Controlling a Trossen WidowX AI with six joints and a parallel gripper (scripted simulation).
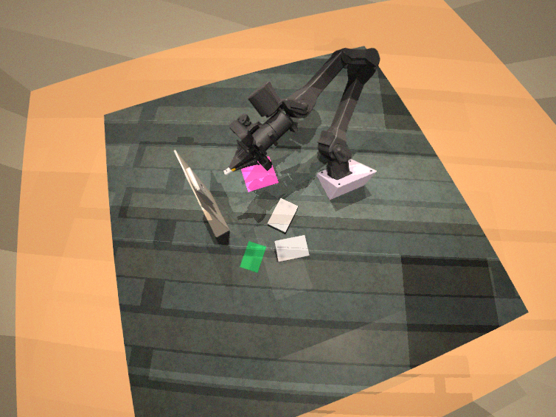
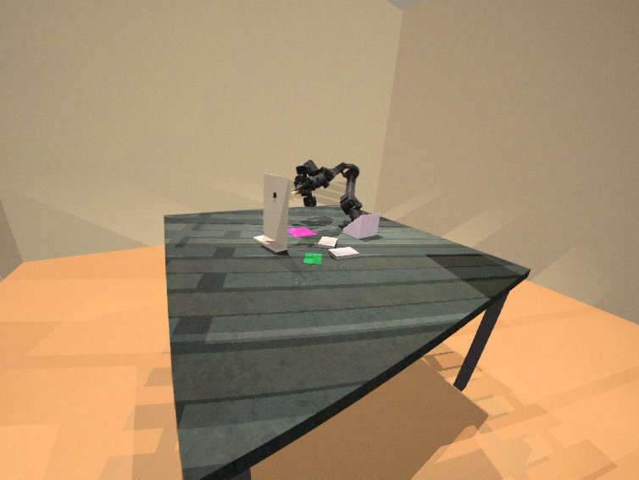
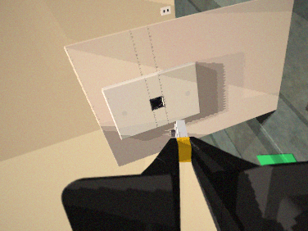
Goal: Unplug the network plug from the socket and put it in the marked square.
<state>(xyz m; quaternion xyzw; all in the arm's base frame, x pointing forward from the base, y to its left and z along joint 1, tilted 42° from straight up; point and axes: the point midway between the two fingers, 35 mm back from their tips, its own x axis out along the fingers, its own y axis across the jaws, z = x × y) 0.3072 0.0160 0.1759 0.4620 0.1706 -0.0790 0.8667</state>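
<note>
Now: gripper tip 90 mm past the magenta marked square, 60 mm to the left of it and 210 mm above it. Also, from my gripper tip: upright panel 110 mm ahead, 10 mm to the left, 80 mm below; network plug 10 mm ahead.
</note>
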